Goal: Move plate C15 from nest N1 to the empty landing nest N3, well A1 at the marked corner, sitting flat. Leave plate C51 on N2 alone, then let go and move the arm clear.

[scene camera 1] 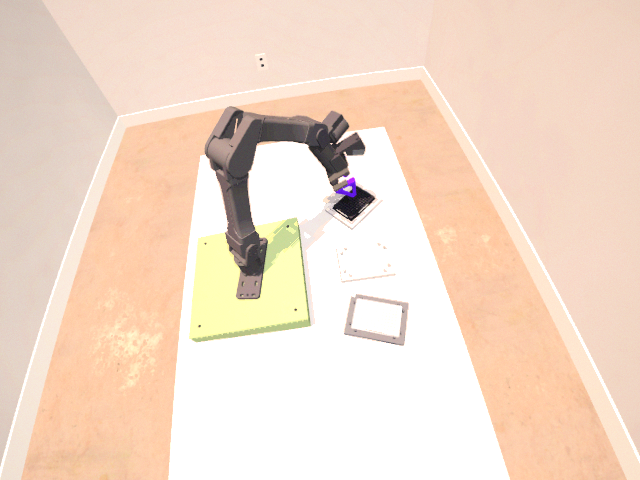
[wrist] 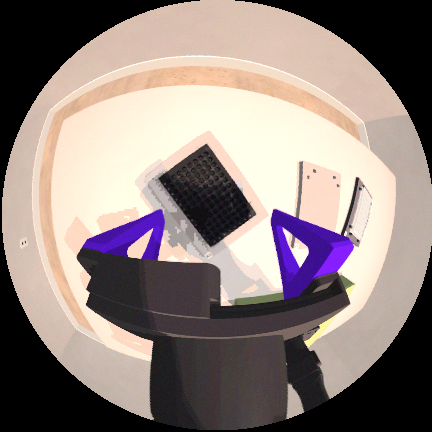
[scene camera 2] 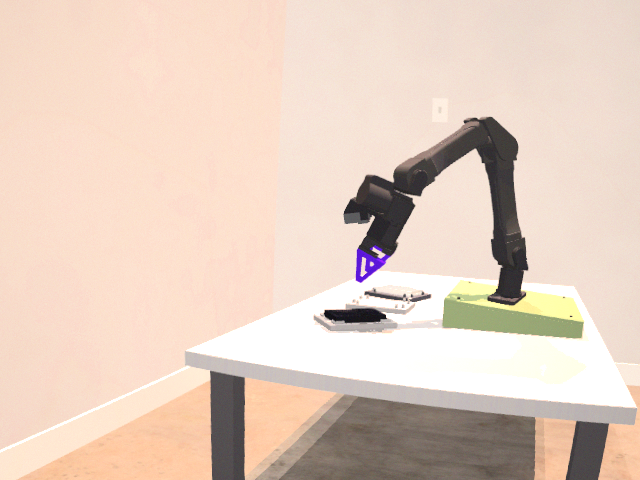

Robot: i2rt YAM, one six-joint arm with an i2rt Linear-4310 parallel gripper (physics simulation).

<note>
The gripper [scene camera 2: 362, 276] is open, with nothing in its grasp. Also in view: a black perforated rack [scene camera 1: 349, 207].
The black perforated rack is seen too in the wrist view [wrist: 200, 185] and in scene camera 2 [scene camera 2: 359, 315]. The gripper also shows in the wrist view [wrist: 217, 214].
</note>
